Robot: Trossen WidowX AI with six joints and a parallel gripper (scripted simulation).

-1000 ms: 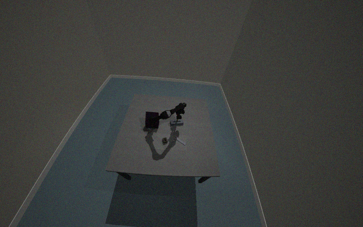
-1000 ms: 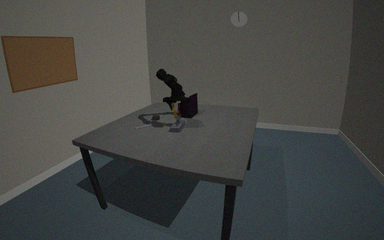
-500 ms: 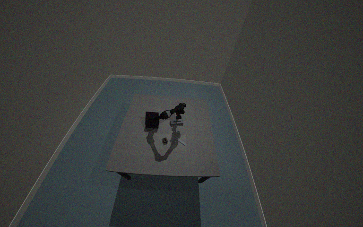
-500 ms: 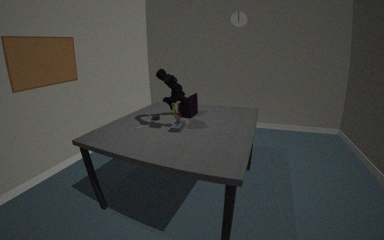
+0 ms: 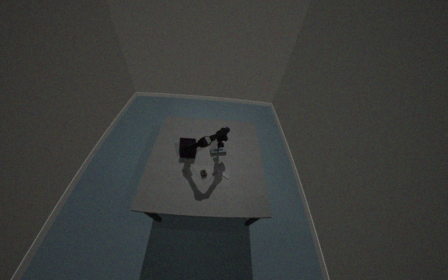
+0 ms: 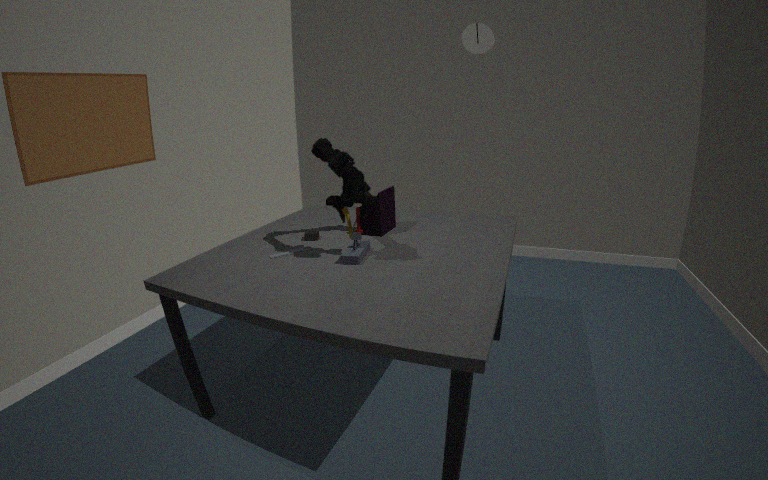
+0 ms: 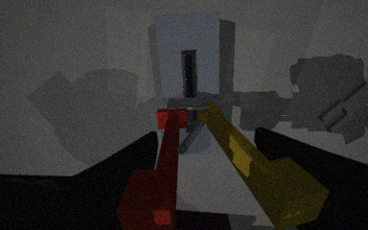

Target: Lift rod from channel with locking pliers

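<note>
The channel block lies 10 mm to the left of my gripper tip and 120 mm below it. Round my gripper tip: yellow handle 20 mm to the right; then holster block 180 mm behind, 270 mm to the right, 120 mm below.
</note>
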